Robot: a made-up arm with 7 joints. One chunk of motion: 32 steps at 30 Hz.
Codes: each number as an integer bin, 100 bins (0 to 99) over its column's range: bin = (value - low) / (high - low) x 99, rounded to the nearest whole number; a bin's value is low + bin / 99 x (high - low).
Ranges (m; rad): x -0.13..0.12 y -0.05..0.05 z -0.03..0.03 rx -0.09..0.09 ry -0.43..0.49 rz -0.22..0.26
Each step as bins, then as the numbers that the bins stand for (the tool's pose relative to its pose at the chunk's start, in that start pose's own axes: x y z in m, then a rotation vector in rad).
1 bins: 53 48 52 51 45 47
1 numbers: 0.0038 -0.0015 0.0015 0.0027 -0.0118 0.0079
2 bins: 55 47 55 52 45 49
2 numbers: 0.0089 -0.0025 0.0033 0.0045 -0.0118 0.0176
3 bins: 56 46 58 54 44 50
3 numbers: 0.0114 -0.0035 0.0052 0.0082 -0.0211 0.0224
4 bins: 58 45 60 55 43 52
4 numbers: 0.0165 -0.0045 0.0064 0.0100 -0.0304 0.0321
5 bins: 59 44 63 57 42 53
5 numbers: 0.0190 -0.0056 0.0082 0.0136 -0.0397 0.0370
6 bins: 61 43 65 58 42 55
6 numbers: 0.0240 -0.0066 0.0094 0.0155 -0.0397 0.0467
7 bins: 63 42 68 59 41 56
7 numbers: 0.0291 -0.0076 0.0112 0.0173 -0.0490 0.0515
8 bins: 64 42 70 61 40 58
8 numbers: 0.0316 -0.0076 0.0124 0.0209 -0.0583 0.0612
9 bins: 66 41 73 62 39 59
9 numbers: 0.0367 -0.0086 0.0142 0.0227 -0.0676 0.0661
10 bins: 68 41 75 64 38 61
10 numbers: 0.0417 -0.0086 0.0155 0.0264 -0.0769 0.0758
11 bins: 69 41 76 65 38 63
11 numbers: 0.0442 -0.0086 0.0161 0.0282 -0.0769 0.0855
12 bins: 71 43 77 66 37 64
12 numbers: 0.0493 -0.0066 0.0167 0.0300 -0.0862 0.0903
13 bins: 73 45 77 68 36 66
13 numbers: 0.0543 -0.0045 0.0167 0.0336 -0.0955 0.1000
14 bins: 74 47 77 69 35 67
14 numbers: 0.0569 -0.0025 0.0167 0.0355 -0.1047 0.1048
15 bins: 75 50 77 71 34 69
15 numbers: 0.0594 0.0005 0.0167 0.0391 -0.1140 0.1145
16 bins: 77 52 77 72 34 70
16 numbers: 0.0644 0.0025 0.0167 0.0409 -0.1140 0.1194
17 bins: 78 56 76 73 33 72
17 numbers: 0.0670 0.0066 0.0161 0.0427 -0.1233 0.1291
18 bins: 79 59 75 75 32 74
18 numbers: 0.0695 0.0096 0.0155 0.0464 -0.1326 0.1388
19 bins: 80 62 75 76 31 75
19 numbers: 0.0720 0.0126 0.0155 0.0482 -0.1419 0.1436
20 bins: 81 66 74 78 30 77
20 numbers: 0.0745 0.0167 0.0148 0.0518 -0.1512 0.1533
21 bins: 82 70 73 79 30 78
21 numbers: 0.0771 0.0207 0.0142 0.0536 -0.1512 0.1582
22 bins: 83 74 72 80 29 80
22 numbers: 0.0796 0.0247 0.0136 0.0555 -0.1605 0.1679
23 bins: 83 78 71 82 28 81
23 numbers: 0.0796 0.0288 0.0130 0.0591 -0.1698 0.1727
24 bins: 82 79 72 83 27 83
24 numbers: 0.0771 0.0298 0.0136 0.0609 -0.1791 0.1824
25 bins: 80 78 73 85 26 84
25 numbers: 0.0720 0.0288 0.0142 0.0645 -0.1884 0.1873
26 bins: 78 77 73 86 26 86
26 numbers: 0.0670 0.0278 0.0142 0.0664 -0.1884 0.1970
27 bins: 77 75 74 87 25 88
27 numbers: 0.0644 0.0258 0.0148 0.0682 -0.1977 0.2067
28 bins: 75 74 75 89 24 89
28 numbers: 0.0594 0.0247 0.0155 0.0718 -0.2070 0.2115
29 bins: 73 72 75 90 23 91
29 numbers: 0.0543 0.0227 0.0155 0.0736 -0.2163 0.2212
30 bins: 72 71 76 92 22 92
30 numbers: 0.0518 0.0217 0.0161 0.0773 -0.2256 0.2261
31 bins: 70 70 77 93 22 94
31 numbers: 0.0468 0.0207 0.0167 0.0791 -0.2256 0.2358
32 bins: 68 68 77 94 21 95
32 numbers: 0.0417 0.0187 0.0167 0.0809 -0.2348 0.2406
